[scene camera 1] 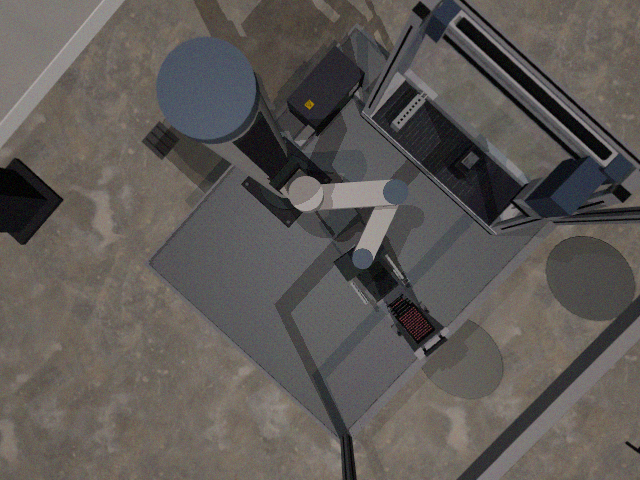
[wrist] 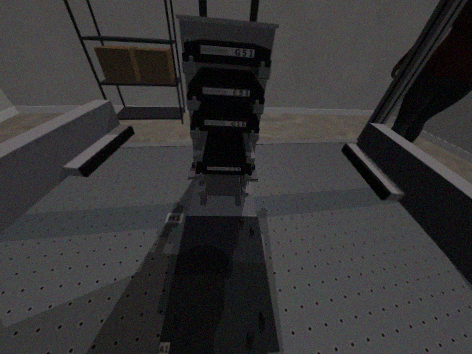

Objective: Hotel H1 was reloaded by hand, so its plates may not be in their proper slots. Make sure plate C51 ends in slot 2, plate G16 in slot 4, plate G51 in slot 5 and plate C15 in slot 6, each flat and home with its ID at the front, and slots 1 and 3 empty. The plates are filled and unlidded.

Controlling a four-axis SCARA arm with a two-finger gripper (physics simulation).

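Places are measured from the arm's base along level axes (x ahead, y left, z up), in metres.
Pixels of known places: gripper, fingertip midpoint: [scene camera 1: 384, 291] [wrist: 240, 126].
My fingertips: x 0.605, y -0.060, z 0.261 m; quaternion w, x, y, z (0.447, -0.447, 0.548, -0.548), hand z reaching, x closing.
Behind a point stands the place of what it marks.
Hotel H1 [wrist: 227, 31] {x 0.824, y -0.077, z 0.309 m} stands upright ahead in the wrist view, with four plates stacked apart, labels facing me. From the top these are plate G51 [wrist: 227, 52] {x 0.698, y -0.062, z 0.292 m}, plate C51 [wrist: 226, 92] {x 0.698, y -0.062, z 0.257 m}, plate G16 [wrist: 225, 123] {x 0.698, y -0.062, z 0.222 m} and a lowest plate [wrist: 223, 169] {x 0.698, y -0.061, z 0.150 m}, whose faint label looks like C15. The slot numbers cannot be read. Red wells of the top plate [scene camera 1: 415, 321] {x 0.756, y -0.064, z 0.290 m} show in scene camera 1. My gripper [scene camera 1: 377, 280] {x 0.605, y -0.060, z 0.261 m} [wrist: 240, 126] {x 0.605, y -0.060, z 0.261 m} is open and empty, its fingers wide apart, short of the hotel and above a dark flat stand [wrist: 215, 285] {x 0.568, y -0.039, z 0.073 m}.
The perforated bench [scene camera 1: 232, 258] {x 0.051, y -0.433, z 0.013 m} [wrist: 350, 255] {x 0.595, y -0.291, z 0.013 m} spreads around the stand. A dark box [scene camera 1: 326, 85] {x -0.120, y 0.406, z 0.128 m} and a framed enclosure [scene camera 1: 429, 167] {x 0.434, y 0.469, z 0.061 m} stand farther back on the bench. A shelf rack [wrist: 129, 40] with brown boxes [wrist: 135, 65] stands beyond. A person [wrist: 425, 95] shows at the right in the wrist view.
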